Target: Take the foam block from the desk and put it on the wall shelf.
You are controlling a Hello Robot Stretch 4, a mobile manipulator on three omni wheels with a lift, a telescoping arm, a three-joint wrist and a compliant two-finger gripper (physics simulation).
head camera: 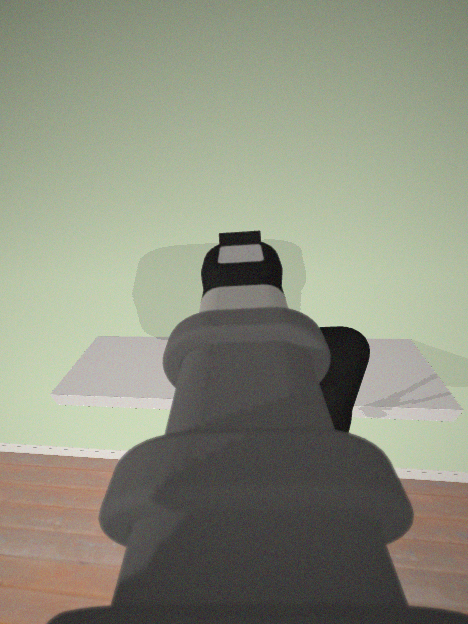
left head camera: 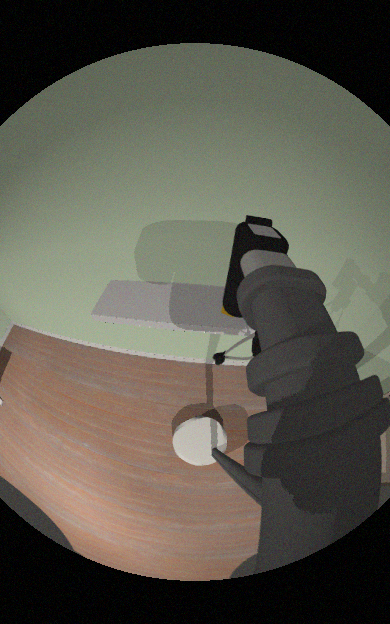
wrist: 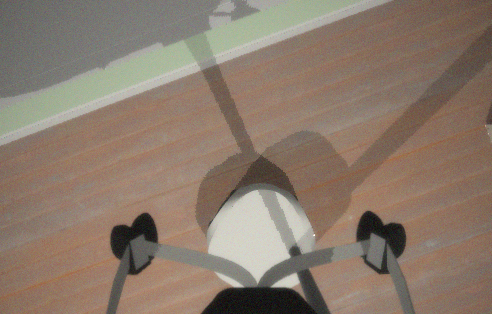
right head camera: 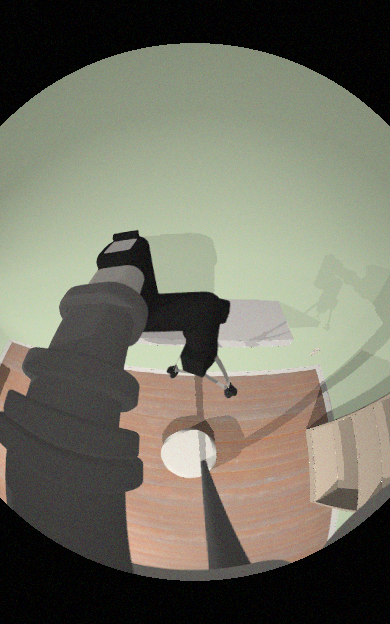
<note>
In view: my gripper (right head camera: pixel 200 384) and a wall shelf (head camera: pixel 115 371).
My gripper shows as well in the wrist view (wrist: pixel 256 231). The wall shelf is seen too in the wrist view (wrist: pixel 51 51) and in the right head camera view (right head camera: pixel 250 323).
</note>
